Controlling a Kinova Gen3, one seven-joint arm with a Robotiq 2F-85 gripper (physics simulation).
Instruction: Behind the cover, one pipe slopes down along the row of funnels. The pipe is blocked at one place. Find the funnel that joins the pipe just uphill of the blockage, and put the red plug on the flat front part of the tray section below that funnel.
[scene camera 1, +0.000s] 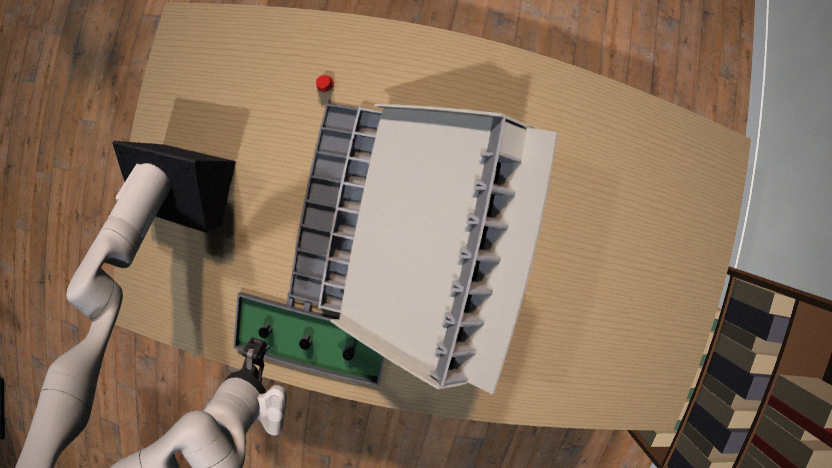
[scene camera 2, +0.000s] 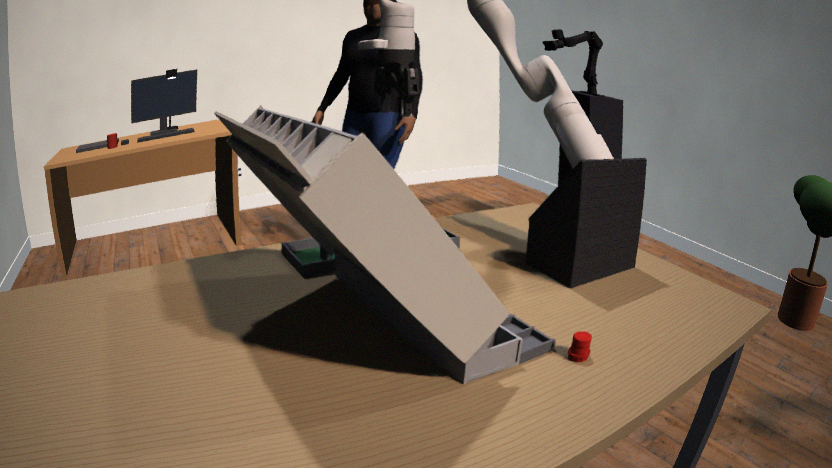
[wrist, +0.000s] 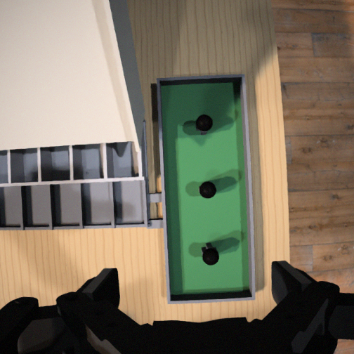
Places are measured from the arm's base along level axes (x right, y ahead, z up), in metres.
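Pixels of known places: gripper, between the fingertips: (scene camera 1: 261, 367) (scene camera 2: 394, 114); arm's base, origin of its link: (scene camera 1: 154, 178) (scene camera 2: 599, 179).
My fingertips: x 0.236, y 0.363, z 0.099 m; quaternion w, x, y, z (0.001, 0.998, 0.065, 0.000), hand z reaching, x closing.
For each thing: its top centre in the pictures, then the offset to it from my fingertips.
- red plug, centre of its top: (scene camera 2: 582, 335) (scene camera 1: 322, 81) dx -0.532, dy -0.102, dz -0.255 m
- green bin, centre of its top: (scene camera 2: 372, 239) (scene camera 1: 306, 337) dx +0.009, dy +0.042, dz -0.264 m
The red plug (scene camera 1: 324, 82) (scene camera 2: 580, 346) stands upright on the table, just off the far end of the grey tray (scene camera 1: 318, 216) (scene camera 2: 536, 344) (wrist: 98, 205); it does not show in the wrist view. The tray's flat front sections lie in a row at the foot of the sloping pale cover (scene camera 1: 418, 232) (scene camera 2: 401, 232) (wrist: 55, 70). The row of funnels (scene camera 1: 487, 258) (scene camera 2: 290, 130) runs along the cover's raised edge. The cover hides the pipe and its blockage. My gripper (scene camera 1: 256, 347) (scene camera 2: 396, 96) (wrist: 194, 282) is open, with nothing between its fingers, high near the green bin's end.
The green bin (scene camera 1: 279, 314) (scene camera 2: 308, 257) (wrist: 210, 155) adjoins the tray's near end. Three black round-headed pegs (scene camera 1: 305, 342) (wrist: 207, 190) stand in it. The black arm pedestal (scene camera 1: 212, 192) (scene camera 2: 608, 221) stands across from the tray. A person (scene camera 2: 360, 75) stands beyond the table.
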